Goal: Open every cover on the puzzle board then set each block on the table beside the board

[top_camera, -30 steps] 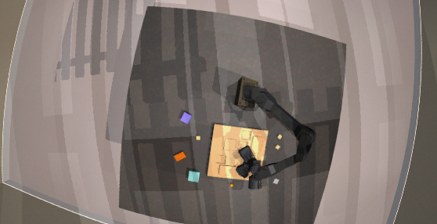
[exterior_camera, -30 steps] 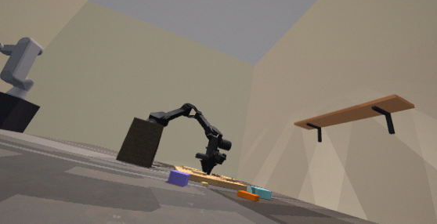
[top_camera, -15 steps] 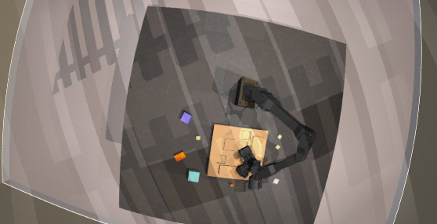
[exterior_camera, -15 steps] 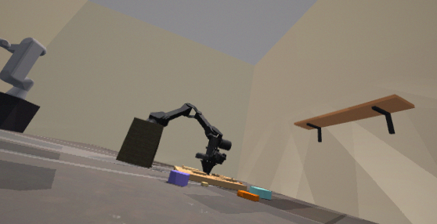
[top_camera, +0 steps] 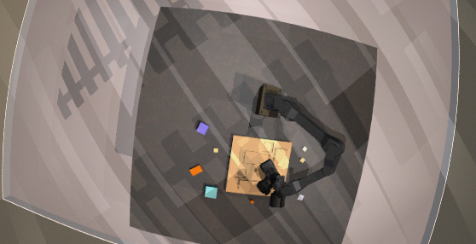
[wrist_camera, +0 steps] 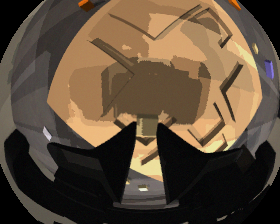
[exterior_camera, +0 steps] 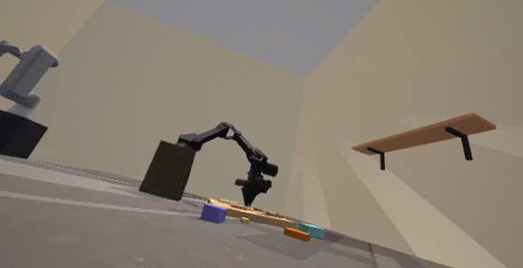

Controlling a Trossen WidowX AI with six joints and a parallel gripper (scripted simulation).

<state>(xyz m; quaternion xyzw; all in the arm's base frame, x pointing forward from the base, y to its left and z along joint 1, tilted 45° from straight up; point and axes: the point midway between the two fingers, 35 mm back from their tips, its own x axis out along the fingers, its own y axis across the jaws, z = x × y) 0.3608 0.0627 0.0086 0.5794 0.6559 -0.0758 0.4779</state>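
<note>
Right now my gripper tip is 20 mm past the puzzle board, 50 mm to the left of it and 10 mm above it. From my gripper tip the other things lie so: cyan block 110 mm ahead, 300 mm to the right, 20 mm below; then small grey piece 150 mm ahead, 180 mm to the left, 30 mm below; then tiny orange piece 160 mm ahead, 90 mm to the right, 20 mm below.
</note>
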